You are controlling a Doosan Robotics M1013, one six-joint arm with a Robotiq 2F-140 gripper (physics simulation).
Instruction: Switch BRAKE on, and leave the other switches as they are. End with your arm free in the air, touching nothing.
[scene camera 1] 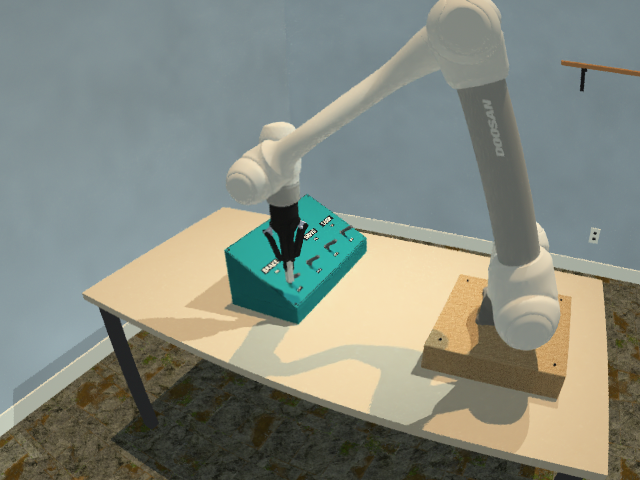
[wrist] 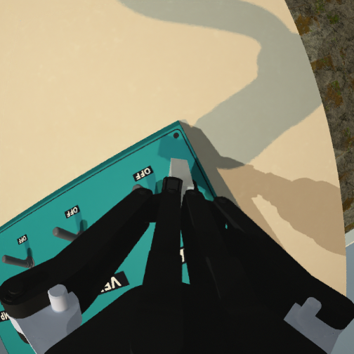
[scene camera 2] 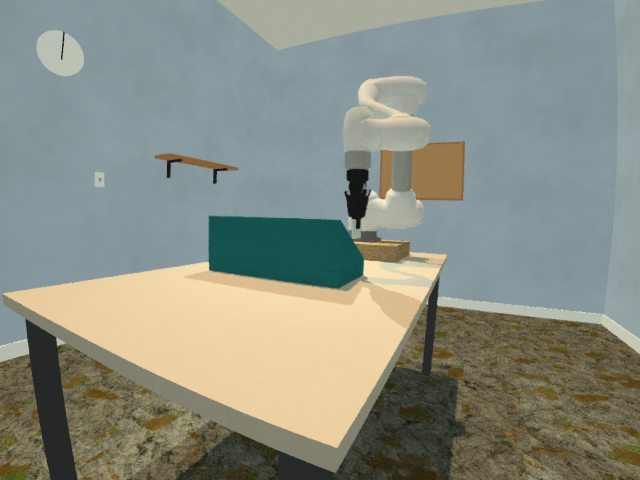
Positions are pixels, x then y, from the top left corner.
Scene:
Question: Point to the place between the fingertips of my gripper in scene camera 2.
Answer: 356, 238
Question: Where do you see a teal control box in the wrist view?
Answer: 75, 206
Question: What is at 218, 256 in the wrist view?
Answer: My gripper.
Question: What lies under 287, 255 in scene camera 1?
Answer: My gripper.

